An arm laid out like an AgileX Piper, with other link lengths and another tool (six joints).
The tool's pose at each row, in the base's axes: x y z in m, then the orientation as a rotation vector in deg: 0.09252, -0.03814, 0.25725, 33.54, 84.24, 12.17; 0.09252, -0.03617, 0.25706, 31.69, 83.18, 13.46; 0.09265, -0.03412, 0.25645, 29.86, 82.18, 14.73; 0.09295, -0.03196, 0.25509, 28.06, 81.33, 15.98; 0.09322, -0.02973, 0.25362, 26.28, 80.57, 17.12; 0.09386, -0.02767, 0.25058, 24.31, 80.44, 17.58; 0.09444, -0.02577, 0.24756, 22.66, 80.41, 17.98; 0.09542, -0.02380, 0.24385, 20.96, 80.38, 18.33; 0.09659, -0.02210, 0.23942, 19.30, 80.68, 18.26; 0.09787, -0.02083, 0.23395, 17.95, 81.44, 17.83; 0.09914, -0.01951, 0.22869, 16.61, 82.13, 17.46; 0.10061, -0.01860, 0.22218, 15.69, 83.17, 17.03
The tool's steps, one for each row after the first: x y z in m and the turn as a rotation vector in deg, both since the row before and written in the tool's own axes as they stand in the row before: 0.00111, 0.00157, -0.00047, -2.22, -0.70, -0.11; 0.00152, 0.00147, -0.00032, -2.19, -0.63, -0.12; 0.00224, 0.00124, -0.00018, -2.13, -0.47, -0.13; 0.00236, 0.00126, -0.00020, -2.04, -0.40, -0.20; 0.00371, 0.00040, 0.00006, -1.65, 0.05, -0.85; 0.00360, 0.00032, 0.00004, -1.37, 0.14, -0.71; 0.00430, 0.00012, 0.00036, -1.38, 0.14, -0.78; 0.00485, -0.00038, 0.00049, -1.04, 0.37, -1.07; 0.00563, -0.00112, 0.00050, -0.53, 0.73, -1.16; 0.00547, -0.00088, 0.00058, -0.57, 0.69, -1.10; 0.00650, -0.00164, 0.00070, -0.18, 0.99, -0.91
